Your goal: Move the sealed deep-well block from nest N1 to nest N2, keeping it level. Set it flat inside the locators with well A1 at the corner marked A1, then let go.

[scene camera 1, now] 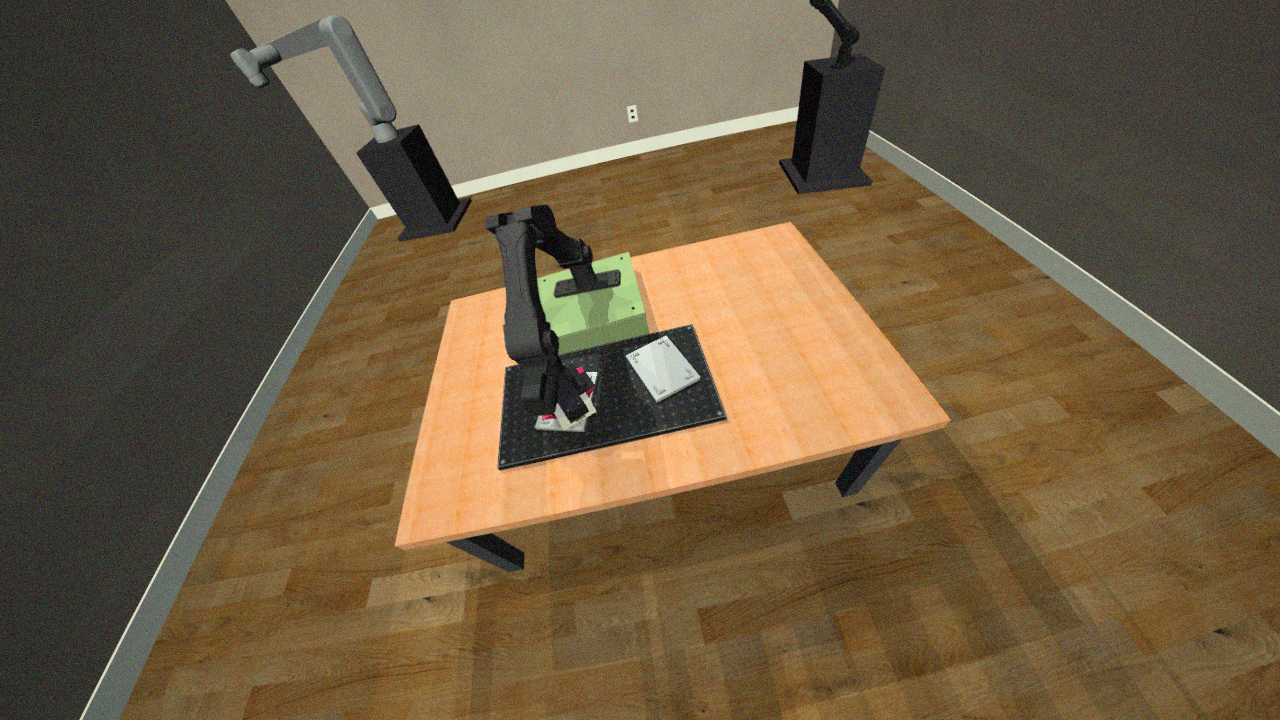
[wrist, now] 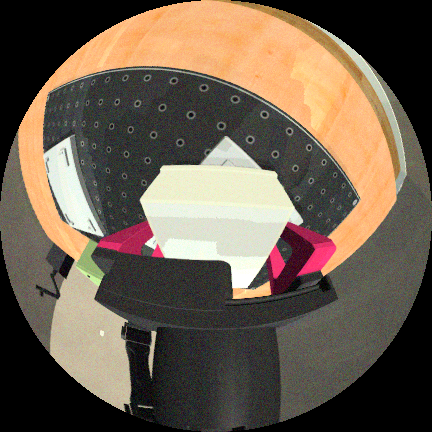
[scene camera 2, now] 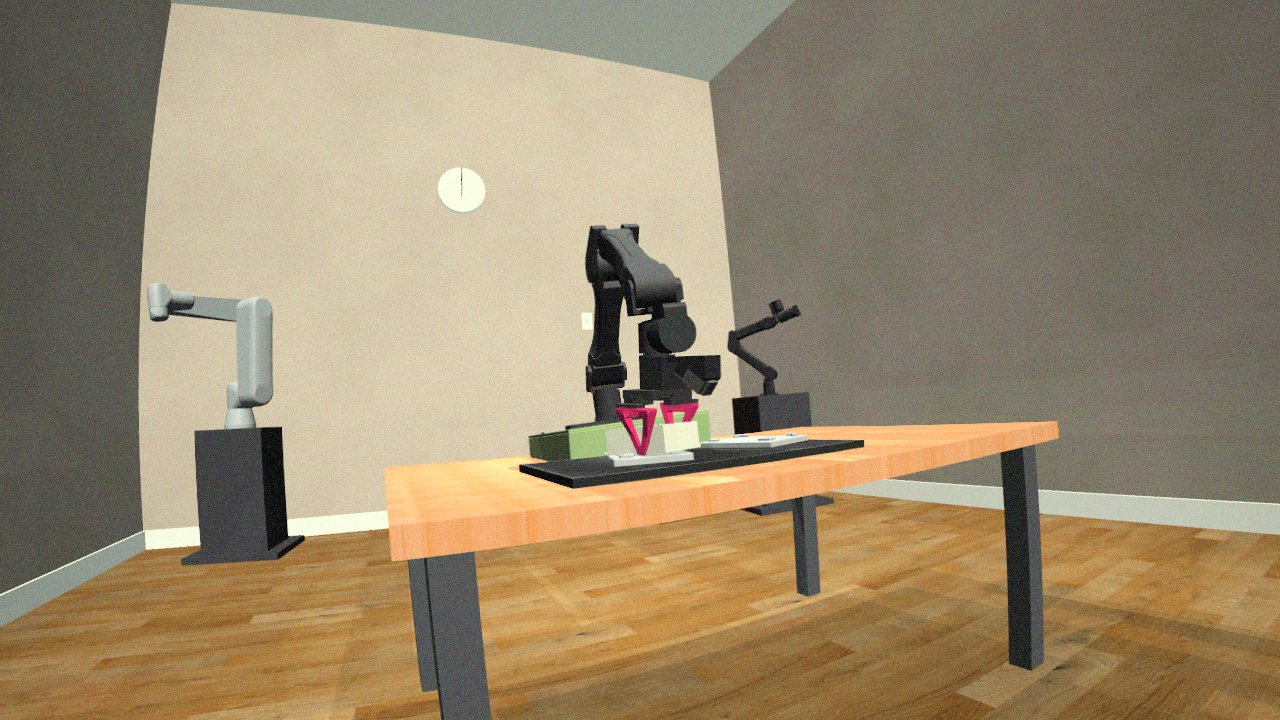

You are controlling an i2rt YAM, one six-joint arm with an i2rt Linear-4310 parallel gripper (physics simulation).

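Where they show: gripper, fingertip midpoint: (wrist: 216, 215) (scene camera 2: 659, 451); arm's base, origin of the base link: (scene camera 1: 587, 284).
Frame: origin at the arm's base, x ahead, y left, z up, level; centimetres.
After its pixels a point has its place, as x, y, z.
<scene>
The sealed block (scene camera 1: 562, 419) {45.4, -2.3, -0.1} (scene camera 2: 680, 436) {44.0, 0.3, -1.7} (wrist: 217, 217) {42.9, -0.1, 0.4}, cream on top with pale sides, is held between the pink fingers of my gripper (scene camera 1: 565, 394) {39.7, -1.9, -4.0} (scene camera 2: 657, 428) {39.7, -1.9, -4.0} (wrist: 216, 215) {39.7, -1.9, -4.0}. It looks about level. It hangs low over a light nest plate (scene camera 1: 546, 426) {44.4, -7.6, -4.2} (scene camera 2: 650, 459) {45.1, -5.2, -4.7} (wrist: 227, 150) {45.2, 0.7, -4.2}; any gap below it is too small to judge. In the wrist view the block is turned relative to this plate, whose corners stick out past it. The other nest plate (scene camera 1: 662, 368) {31.0, 20.1, -4.2} (scene camera 2: 760, 440) {36.8, 17.8, -4.2} (wrist: 72, 190) {32.1, 17.2, -4.2} bears no block and shows its corner locators. The N1, N2 and A1 marks are not readable.
Both nests stand on a black perforated board (scene camera 1: 617, 429) {46.1, 9.0, -5.4} (scene camera 2: 581, 474) {49.2, -16.4, -5.4} (wrist: 115, 90) {46.0, 12.7, -5.4} on the wooden table (scene camera 1: 760, 322) {17.0, 47.1, -6.7} (scene camera 2: 939, 436) {45.6, 51.3, -6.7} (wrist: 200, 35). The arm's green base block (scene camera 1: 581, 333) {19.4, -0.3, -0.4} (scene camera 2: 572, 442) {21.3, -12.6, -2.4} (wrist: 90, 262) {17.3, 13.7, -0.9} is behind the board. Two other arms stand on pedestals away from the table.
</scene>
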